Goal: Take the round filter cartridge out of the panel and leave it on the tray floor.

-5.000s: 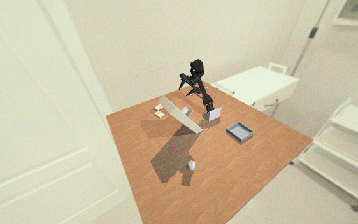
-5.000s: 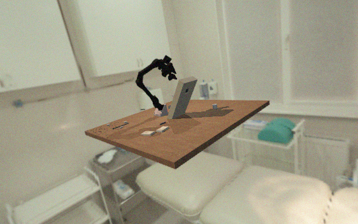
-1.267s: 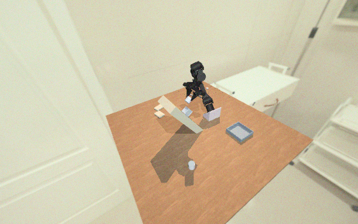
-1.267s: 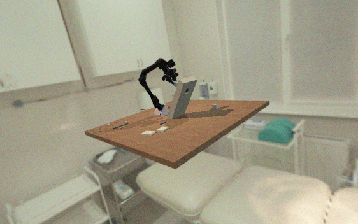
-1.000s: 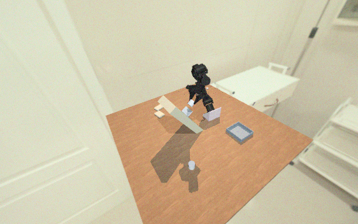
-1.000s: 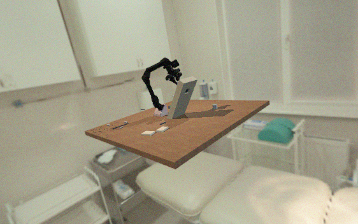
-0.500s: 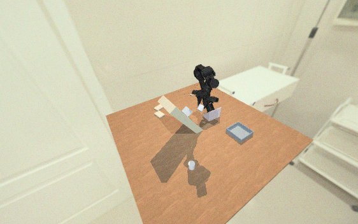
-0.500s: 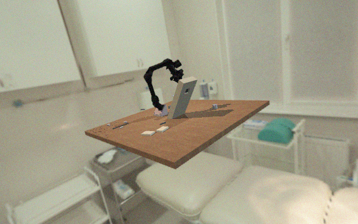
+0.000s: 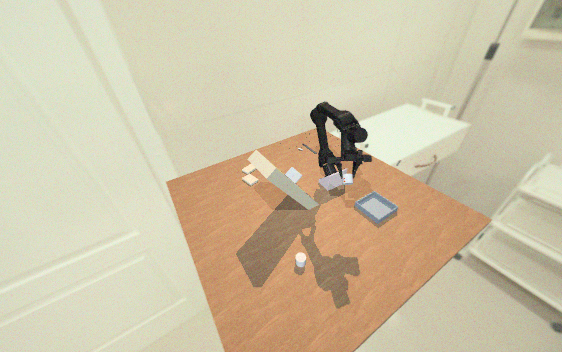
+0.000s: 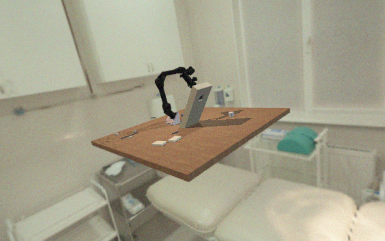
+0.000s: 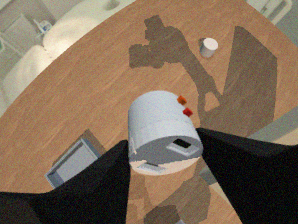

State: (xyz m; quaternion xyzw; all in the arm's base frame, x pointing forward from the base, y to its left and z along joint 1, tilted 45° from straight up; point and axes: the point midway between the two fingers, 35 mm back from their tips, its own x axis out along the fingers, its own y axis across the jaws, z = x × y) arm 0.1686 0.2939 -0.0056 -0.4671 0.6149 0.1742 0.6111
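Now: the tray 26 cm below my gripper tip, 20 cm behind it and 6 cm to the left of it. Round my gripper tip: round grey filter cartridge (right at my gripper tip).
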